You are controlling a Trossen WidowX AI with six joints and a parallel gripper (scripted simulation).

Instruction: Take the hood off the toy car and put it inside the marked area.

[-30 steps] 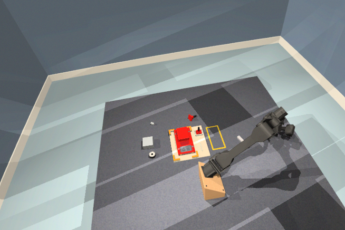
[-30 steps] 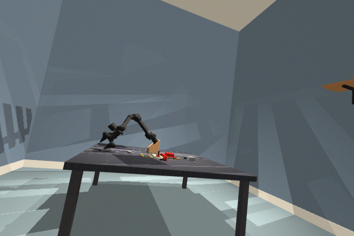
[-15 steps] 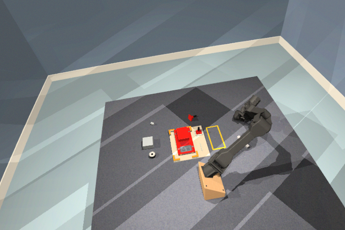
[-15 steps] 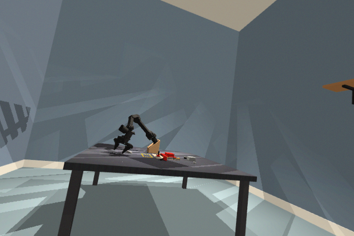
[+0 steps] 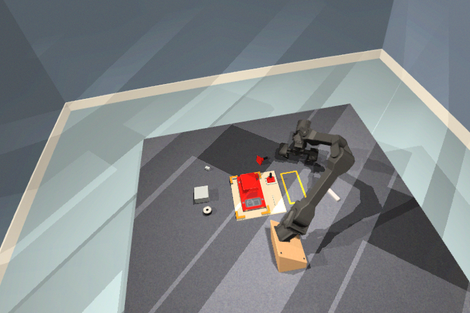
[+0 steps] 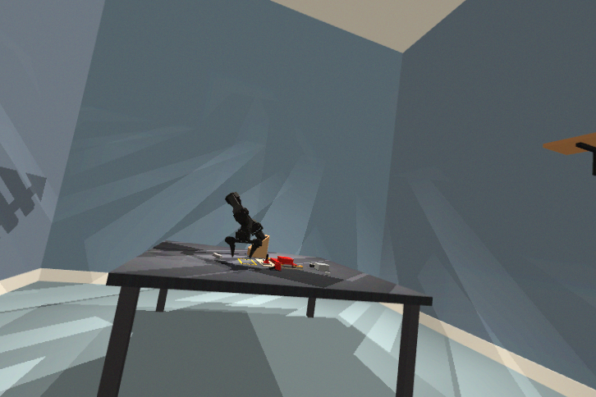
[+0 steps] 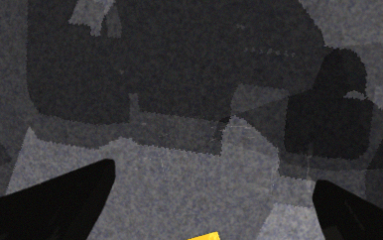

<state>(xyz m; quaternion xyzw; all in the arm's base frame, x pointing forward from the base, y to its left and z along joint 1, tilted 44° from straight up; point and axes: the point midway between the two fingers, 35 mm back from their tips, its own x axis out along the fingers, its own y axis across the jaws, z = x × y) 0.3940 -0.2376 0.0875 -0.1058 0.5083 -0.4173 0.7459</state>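
Right now my gripper tip is 270 mm to the right of the hood, 60 mm past it and 10 mm below it. From my gripper tip the other things lie so: white block: 510 mm to the left, 40 mm behind, 20 mm below; then white bar: 220 mm behind, 80 mm to the right, 30 mm below.
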